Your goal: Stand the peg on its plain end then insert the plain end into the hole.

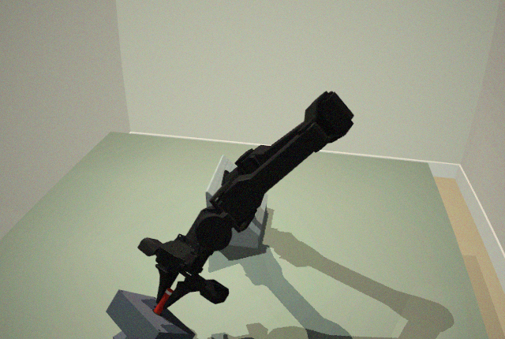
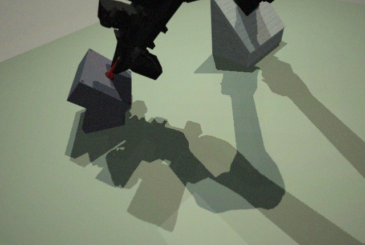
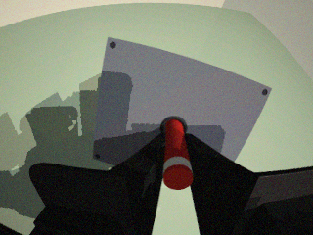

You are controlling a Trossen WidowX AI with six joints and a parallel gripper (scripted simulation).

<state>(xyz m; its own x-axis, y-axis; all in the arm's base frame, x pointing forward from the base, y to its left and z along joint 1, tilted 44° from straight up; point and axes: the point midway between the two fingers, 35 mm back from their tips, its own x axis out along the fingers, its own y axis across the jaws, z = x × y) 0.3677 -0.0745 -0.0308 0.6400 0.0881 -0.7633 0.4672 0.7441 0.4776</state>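
Now: the red peg 10 mm behind my gripper tip, 10 mm to the left of it and 10 mm above it. Also, from my gripper tip: dark sloped panel: 30 mm ahead, 20 mm to the right, 30 mm below.
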